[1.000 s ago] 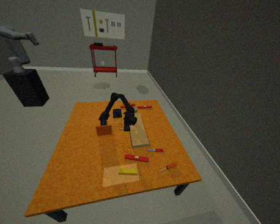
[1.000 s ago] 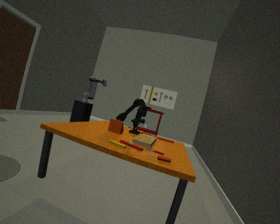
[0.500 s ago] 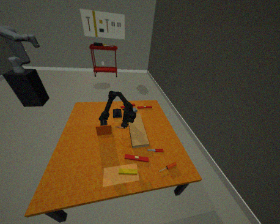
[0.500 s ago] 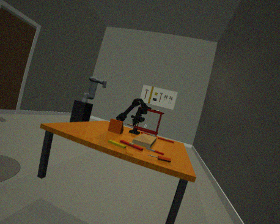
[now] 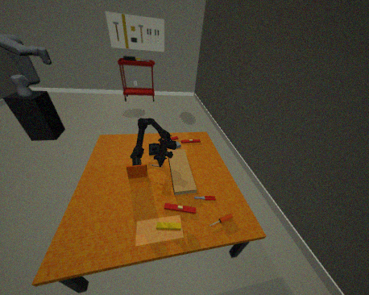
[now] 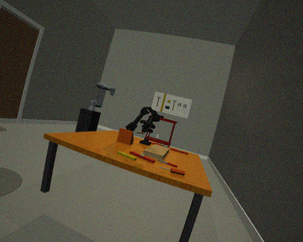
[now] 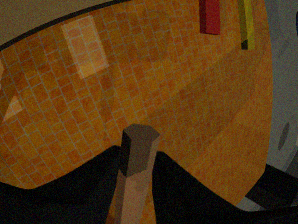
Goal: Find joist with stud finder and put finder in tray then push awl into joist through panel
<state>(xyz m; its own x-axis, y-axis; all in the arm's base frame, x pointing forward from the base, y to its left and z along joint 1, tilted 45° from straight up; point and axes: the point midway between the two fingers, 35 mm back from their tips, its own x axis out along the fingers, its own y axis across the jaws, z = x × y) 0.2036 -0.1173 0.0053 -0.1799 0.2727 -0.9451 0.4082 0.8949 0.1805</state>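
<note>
My gripper tip is 50 mm past the awl, 20 mm to the right of it and 10 mm above it. The rest, counted from my gripper tip: small grey block (460 mm to the left, 200 mm ahead, 140 mm below); yellow bar (400 mm to the right, 150 mm below, 30 mm ahead); stud finder (430 mm to the left, 110 mm below, 40 mm behind).
</note>
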